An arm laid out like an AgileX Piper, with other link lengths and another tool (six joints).
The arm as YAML. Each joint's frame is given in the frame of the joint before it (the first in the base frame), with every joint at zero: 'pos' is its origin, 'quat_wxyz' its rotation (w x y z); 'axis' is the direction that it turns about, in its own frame. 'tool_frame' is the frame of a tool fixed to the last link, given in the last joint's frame.
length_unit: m
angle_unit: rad
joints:
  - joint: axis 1
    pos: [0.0, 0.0, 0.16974]
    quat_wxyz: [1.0, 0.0, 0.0, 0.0]
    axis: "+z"
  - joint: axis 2
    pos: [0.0, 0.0, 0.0]
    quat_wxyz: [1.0, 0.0, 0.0, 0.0]
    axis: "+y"
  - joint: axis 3
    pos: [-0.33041, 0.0, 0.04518]
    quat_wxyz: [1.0, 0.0, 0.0, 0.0]
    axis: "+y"
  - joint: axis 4
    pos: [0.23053, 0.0, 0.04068]
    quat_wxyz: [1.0, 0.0, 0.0, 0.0]
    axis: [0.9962, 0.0, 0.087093]
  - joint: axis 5
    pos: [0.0, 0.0, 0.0]
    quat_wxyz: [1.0, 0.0, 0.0, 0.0]
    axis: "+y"
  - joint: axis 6
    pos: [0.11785, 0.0, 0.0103]
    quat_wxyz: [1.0, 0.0, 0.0, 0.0]
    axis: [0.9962, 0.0, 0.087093]
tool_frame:
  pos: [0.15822, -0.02, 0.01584]
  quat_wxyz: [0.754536, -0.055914, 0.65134, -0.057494]
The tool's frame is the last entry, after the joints.
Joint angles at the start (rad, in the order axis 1, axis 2, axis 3, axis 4, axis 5, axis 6): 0.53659, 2.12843, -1.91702, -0.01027, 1.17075, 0.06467
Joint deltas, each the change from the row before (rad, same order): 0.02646, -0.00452, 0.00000, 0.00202, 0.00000, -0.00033; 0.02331, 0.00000, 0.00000, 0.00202, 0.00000, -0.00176; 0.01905, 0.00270, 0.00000, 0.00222, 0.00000, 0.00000; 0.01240, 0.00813, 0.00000, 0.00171, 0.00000, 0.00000; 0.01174, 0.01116, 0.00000, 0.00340, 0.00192, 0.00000; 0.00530, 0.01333, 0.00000, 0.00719, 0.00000, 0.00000; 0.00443, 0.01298, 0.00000, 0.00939, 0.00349, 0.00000; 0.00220, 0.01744, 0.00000, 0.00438, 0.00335, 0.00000; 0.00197, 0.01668, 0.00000, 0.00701, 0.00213, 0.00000; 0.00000, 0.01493, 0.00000, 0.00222, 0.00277, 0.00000; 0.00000, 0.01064, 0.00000, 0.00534, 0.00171, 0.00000; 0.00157, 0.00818, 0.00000, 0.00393, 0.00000, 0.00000; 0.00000, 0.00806, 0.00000, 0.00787, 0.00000, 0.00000; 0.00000, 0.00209, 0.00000, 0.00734, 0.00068, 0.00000; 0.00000, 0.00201, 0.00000, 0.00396, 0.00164, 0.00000
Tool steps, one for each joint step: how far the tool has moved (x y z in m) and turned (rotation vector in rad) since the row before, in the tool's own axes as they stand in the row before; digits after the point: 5 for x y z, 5 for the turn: -0.00265, 0.01417, -0.00209, -0.01007, -0.00561, -0.02439; -0.00162, 0.01262, 0.00014, -0.00963, -0.00097, -0.02284; -0.00081, 0.01051, 0.00146, -0.00854, 0.00188, -0.01698; 0.00068, 0.00702, 0.00408, -0.00636, 0.00757, -0.01094; 0.00182, 0.00720, 0.00555, -0.00802, 0.01240, -0.00956; 0.00208, 0.00478, 0.00667, -0.00930, 0.01252, -0.00174; 0.00302, 0.00493, 0.00647, -0.01121, 0.01550, 0.00014; 0.00406, 0.00246, 0.00852, -0.00640, 0.02030, 0.00023; 0.00353, 0.00294, 0.00822, -0.00844, 0.01811, 0.00163; 0.00355, 0.00065, 0.00723, -0.00353, 0.01742, 0.00147; 0.00237, 0.00141, 0.00523, -0.00585, 0.01181, 0.00269; 0.00137, 0.00178, 0.00408, -0.00453, 0.00783, 0.00049; 0.00136, 0.00197, 0.00406, -0.00770, 0.00731, 0.00375; 0.00045, 0.00188, 0.00114, -0.00682, 0.00209, 0.00326; 0.00076, 0.00103, 0.00102, -0.00387, 0.00327, 0.00182
